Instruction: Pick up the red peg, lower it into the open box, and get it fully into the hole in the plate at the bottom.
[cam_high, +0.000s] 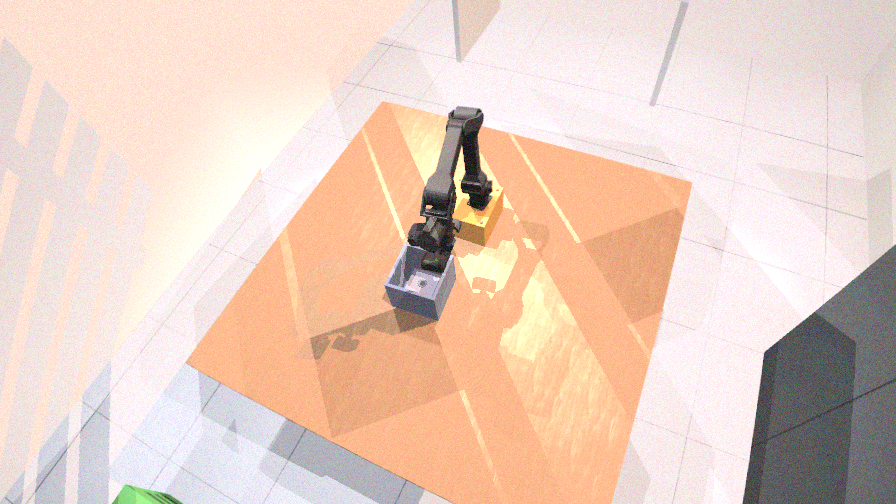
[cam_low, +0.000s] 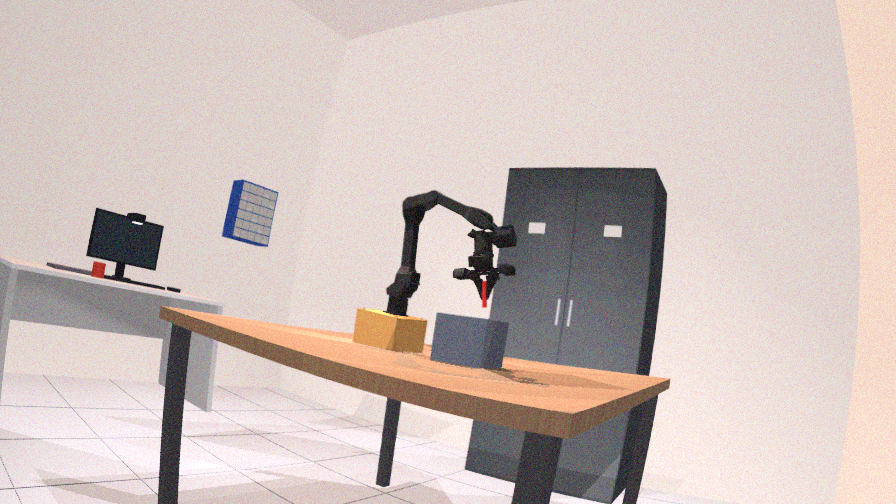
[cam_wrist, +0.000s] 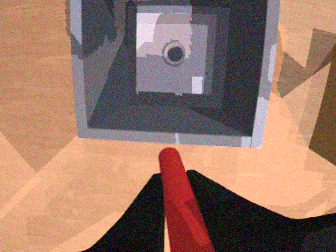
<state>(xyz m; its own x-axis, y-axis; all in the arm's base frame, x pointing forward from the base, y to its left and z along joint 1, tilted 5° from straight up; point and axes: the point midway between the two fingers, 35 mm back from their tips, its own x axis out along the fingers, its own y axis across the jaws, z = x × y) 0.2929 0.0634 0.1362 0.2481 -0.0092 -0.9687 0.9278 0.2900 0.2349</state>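
Now: gripper tip 20 mm short of the pale plate, 70 mm to the left of it and 150 mm above it. The rest, counted from my gripper tip: red peg: 20 mm above.
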